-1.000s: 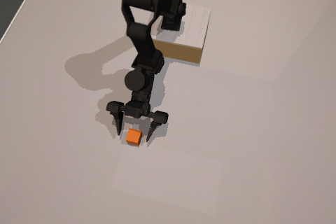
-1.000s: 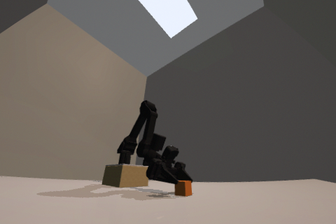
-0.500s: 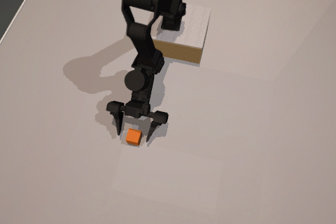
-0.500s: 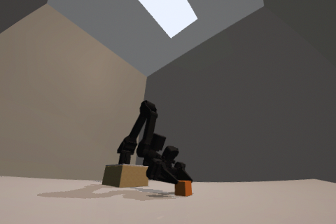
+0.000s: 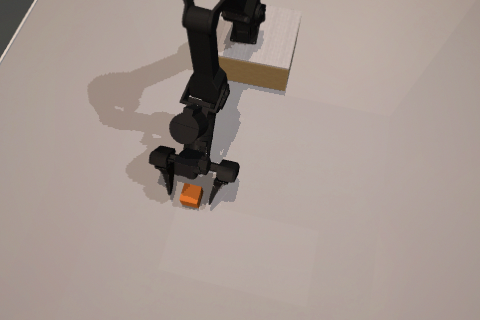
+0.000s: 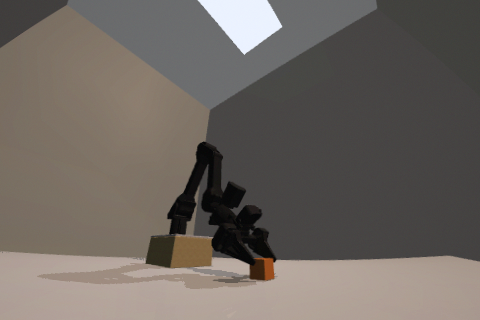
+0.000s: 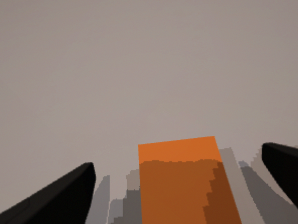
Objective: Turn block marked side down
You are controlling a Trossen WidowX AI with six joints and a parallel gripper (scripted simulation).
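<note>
Right now my gripper tip is 20 mm past the block and 10 mm above it.
</note>
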